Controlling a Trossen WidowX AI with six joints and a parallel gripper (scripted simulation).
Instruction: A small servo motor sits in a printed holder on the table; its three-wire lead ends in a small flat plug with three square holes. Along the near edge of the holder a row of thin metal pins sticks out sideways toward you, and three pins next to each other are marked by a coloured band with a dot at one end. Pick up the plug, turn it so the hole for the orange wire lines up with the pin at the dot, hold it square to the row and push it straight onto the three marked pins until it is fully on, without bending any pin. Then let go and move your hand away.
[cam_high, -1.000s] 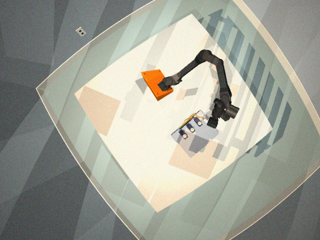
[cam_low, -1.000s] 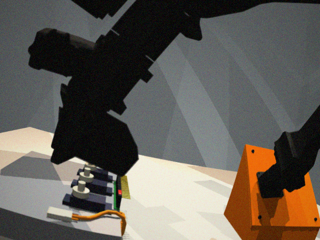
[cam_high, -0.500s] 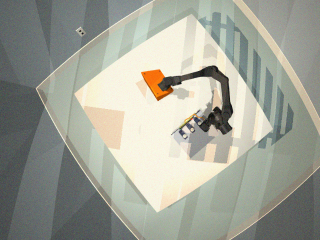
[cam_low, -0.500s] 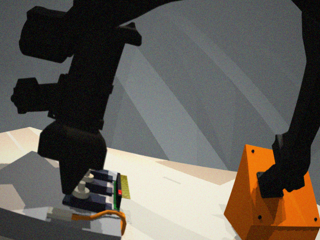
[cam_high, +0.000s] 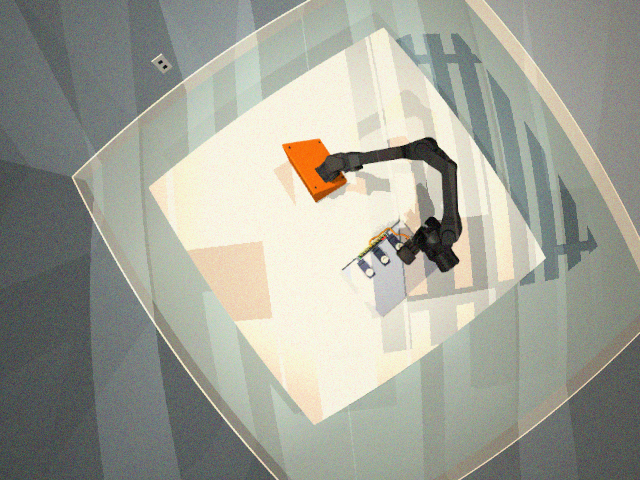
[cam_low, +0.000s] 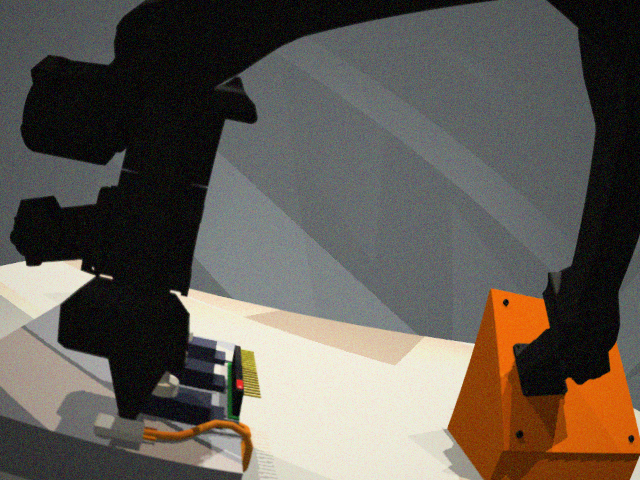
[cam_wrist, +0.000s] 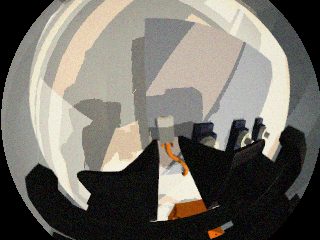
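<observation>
My gripper tip is 8 cm past the red band and 8 cm to the left of it. Also, from my gripper tip: holder plate (9 cm ahead, 12 cm to the right, 4 cm below).
</observation>
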